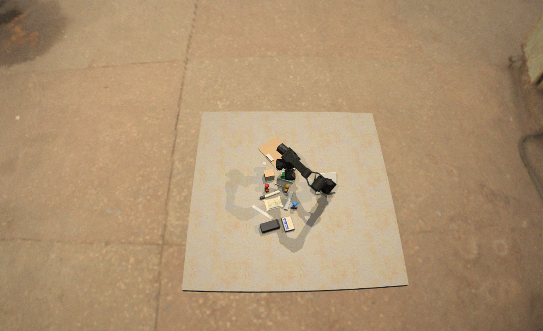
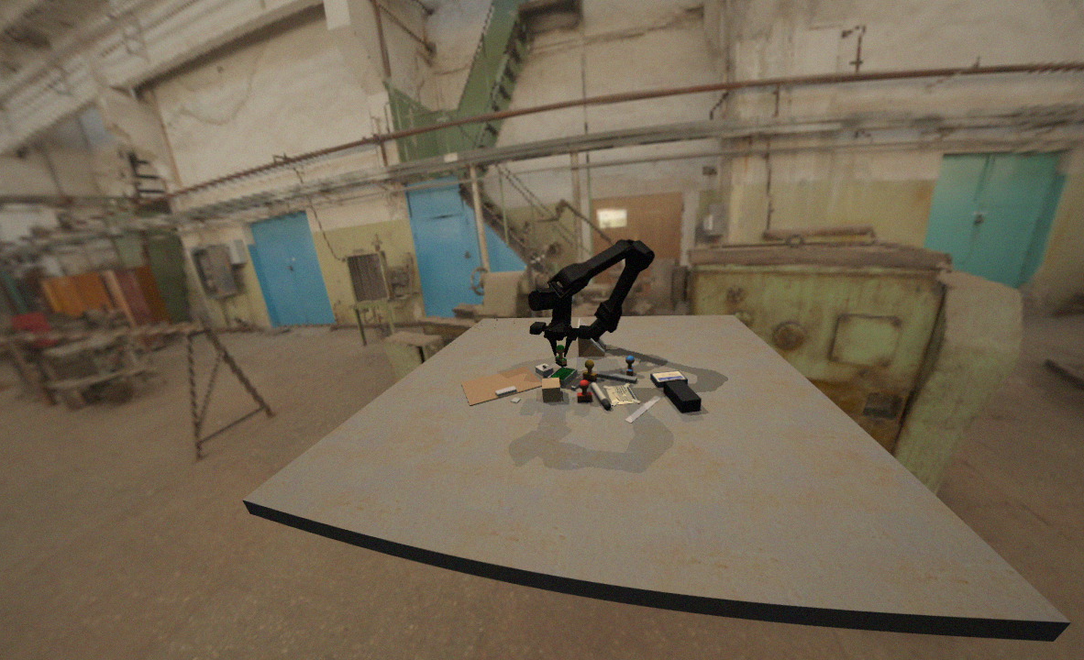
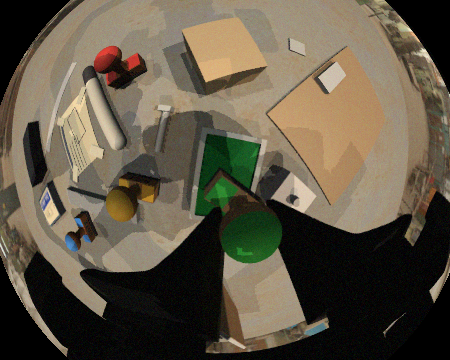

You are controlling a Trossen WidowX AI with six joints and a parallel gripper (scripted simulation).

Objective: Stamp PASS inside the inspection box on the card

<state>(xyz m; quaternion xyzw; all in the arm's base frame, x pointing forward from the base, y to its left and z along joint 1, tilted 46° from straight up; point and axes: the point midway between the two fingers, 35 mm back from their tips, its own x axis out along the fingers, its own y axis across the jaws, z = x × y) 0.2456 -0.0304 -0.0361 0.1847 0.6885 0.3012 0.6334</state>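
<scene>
Now: gripper tip 7 cm above the green ink pad. Also, from my gripper tip: orange stamp: 9 cm to the left, 6 cm below; green stamp: 1 cm below; bolt: 6 cm ahead, 6 cm to the left, 7 cm below.
</scene>
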